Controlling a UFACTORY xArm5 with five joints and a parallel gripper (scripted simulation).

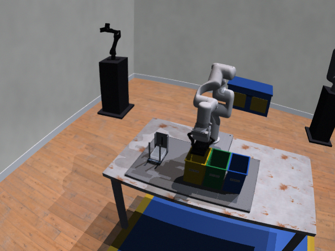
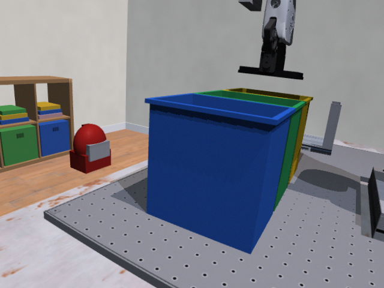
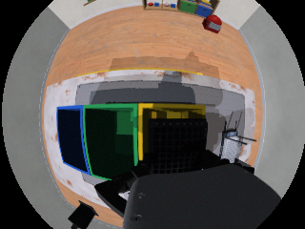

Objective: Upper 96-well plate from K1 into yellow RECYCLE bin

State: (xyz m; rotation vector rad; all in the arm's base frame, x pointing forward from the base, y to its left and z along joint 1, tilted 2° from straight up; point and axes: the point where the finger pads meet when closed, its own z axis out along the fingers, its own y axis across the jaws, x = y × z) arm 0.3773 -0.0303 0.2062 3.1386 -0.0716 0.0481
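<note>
Now: hand 15 cm above the yellow bin. From my hand the other things lie so: green bin: 1 cm ahead, 13 cm to the left, 15 cm below; then blue bin: 1 cm ahead, 26 cm to the left, 15 cm below; then dark 96-well plate: 1 cm below.
</note>
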